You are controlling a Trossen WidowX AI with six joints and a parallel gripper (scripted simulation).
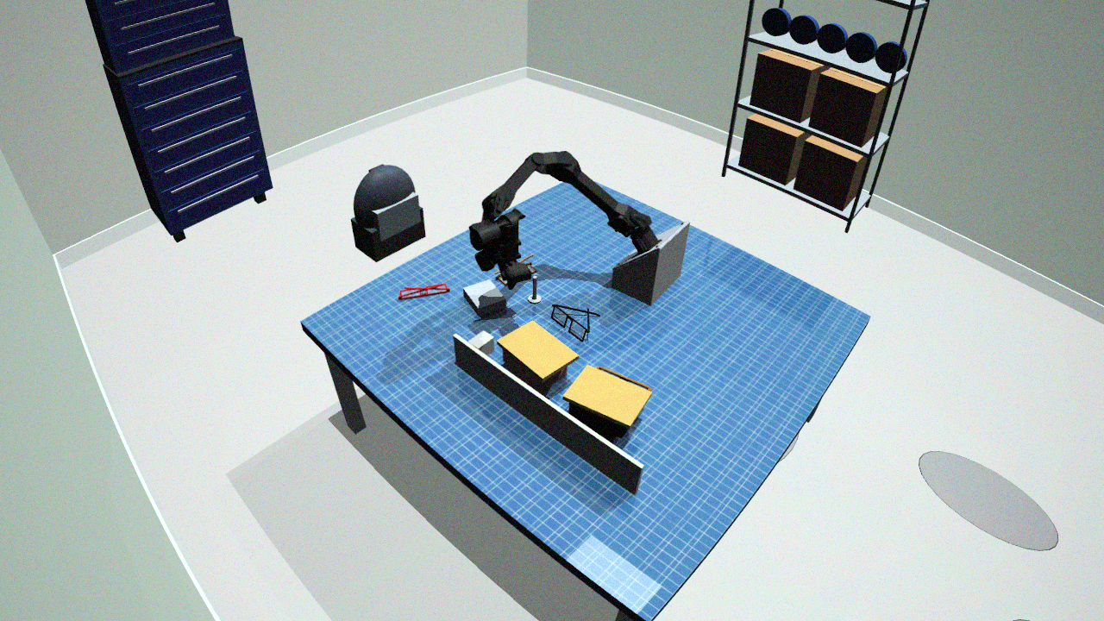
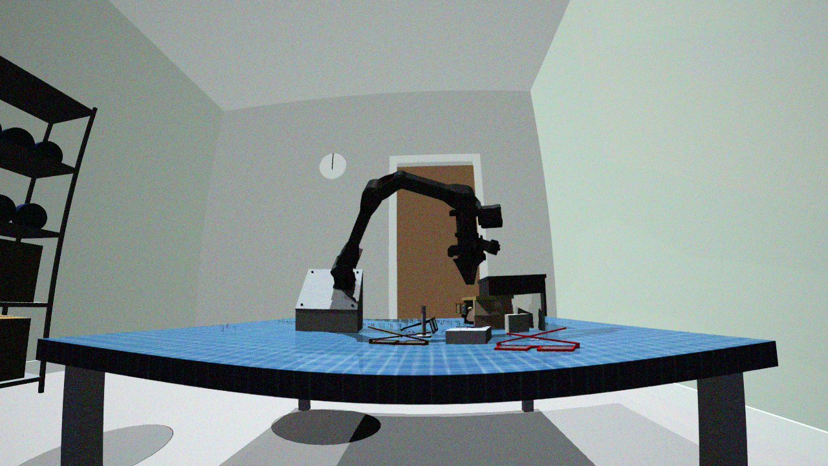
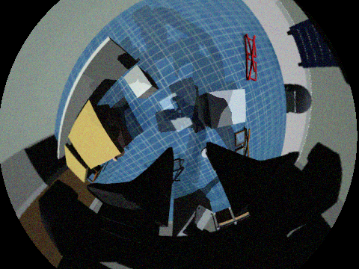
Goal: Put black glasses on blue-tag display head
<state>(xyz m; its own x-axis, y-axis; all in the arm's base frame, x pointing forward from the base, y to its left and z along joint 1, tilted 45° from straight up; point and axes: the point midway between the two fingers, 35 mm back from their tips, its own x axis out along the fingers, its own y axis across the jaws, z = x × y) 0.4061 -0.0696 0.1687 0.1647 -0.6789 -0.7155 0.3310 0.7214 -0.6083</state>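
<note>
The black glasses is 15 cm behind my gripper tip, 14 cm to the left of it and 12 cm below it. The rest, counted from my gripper tip: small block (14 cm ahead, 4 cm to the left, 11 cm below); grey block (1 cm behind, 12 cm to the right, 12 cm below); post (13 cm behind, 3 cm to the right, 12 cm below).
</note>
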